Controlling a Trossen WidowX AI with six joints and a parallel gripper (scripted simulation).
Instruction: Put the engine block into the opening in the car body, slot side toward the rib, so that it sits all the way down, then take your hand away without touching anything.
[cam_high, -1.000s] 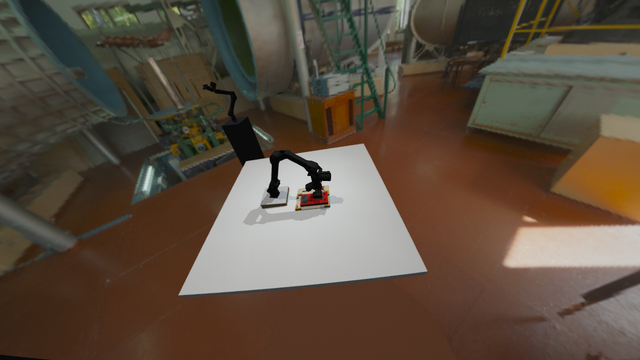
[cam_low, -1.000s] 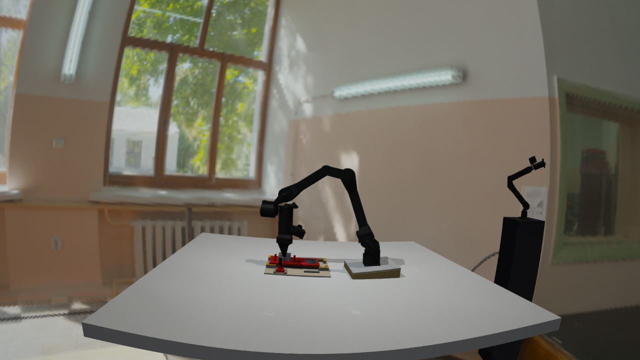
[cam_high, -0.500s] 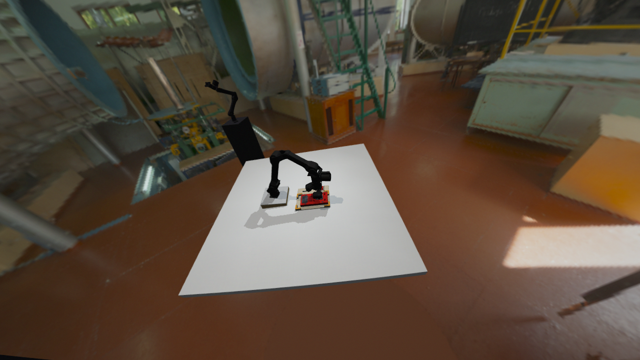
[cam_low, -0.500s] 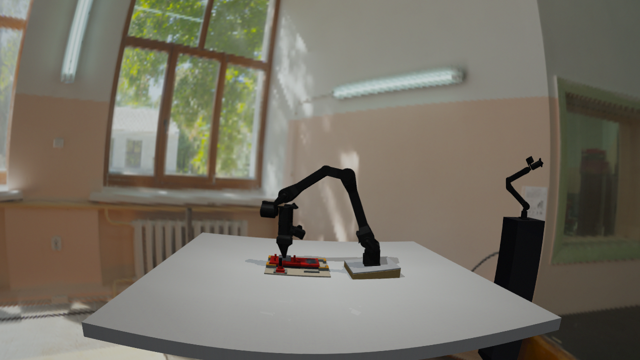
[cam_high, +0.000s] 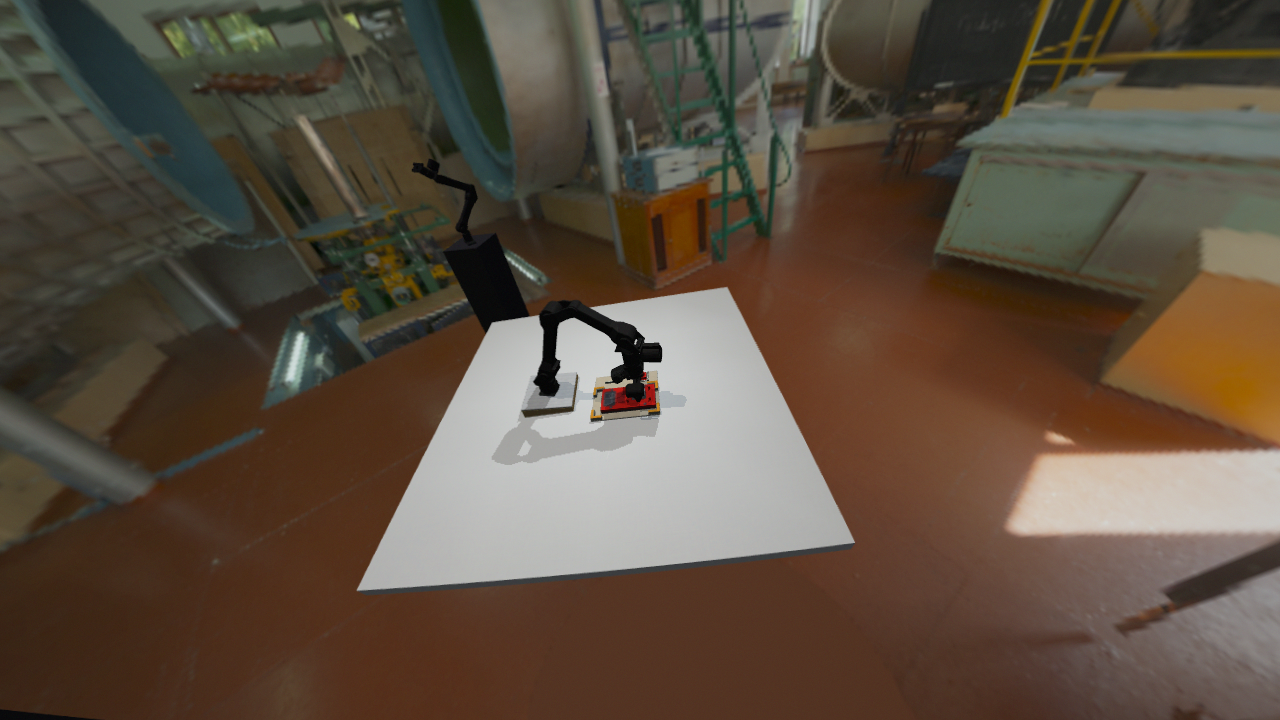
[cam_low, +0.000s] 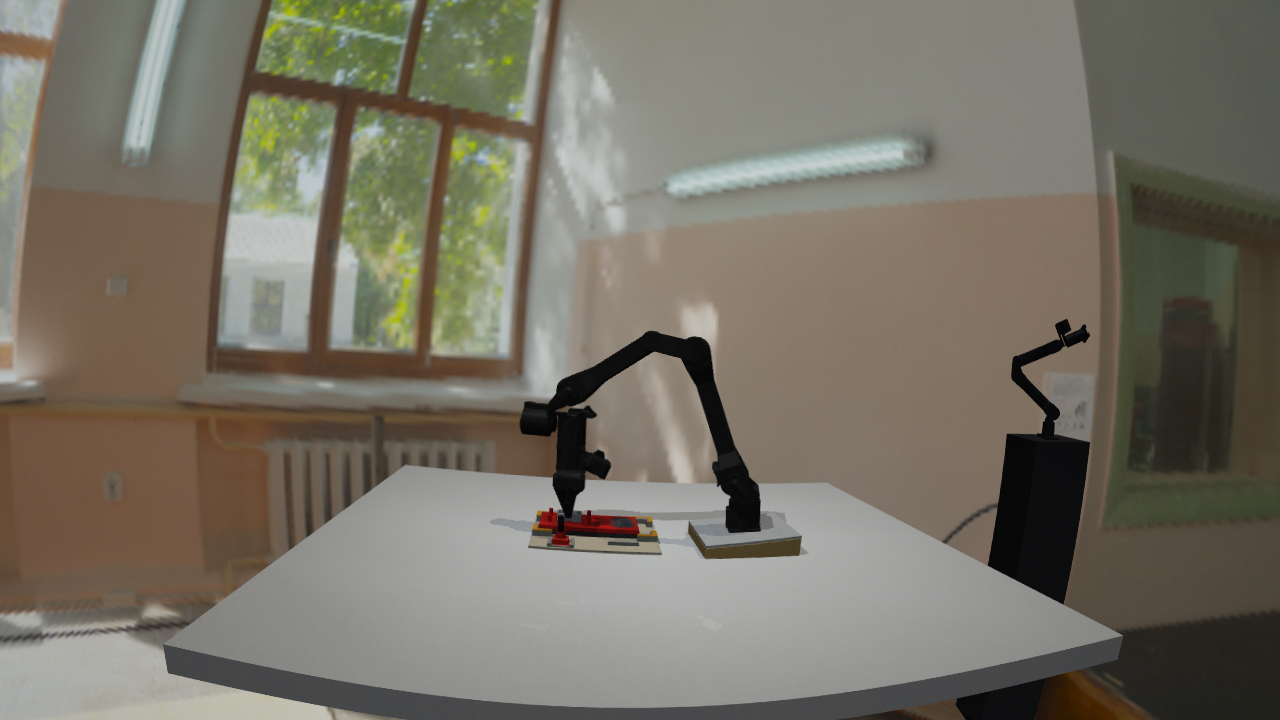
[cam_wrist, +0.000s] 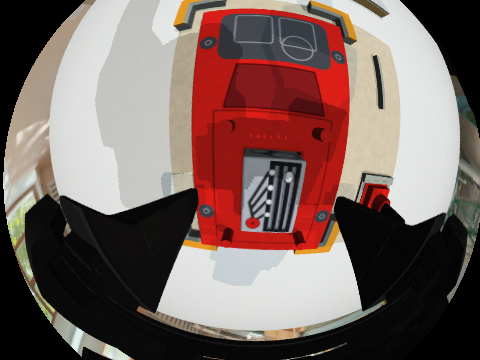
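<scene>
Right now the grey engine block is 20 mm below my gripper tip.
</scene>
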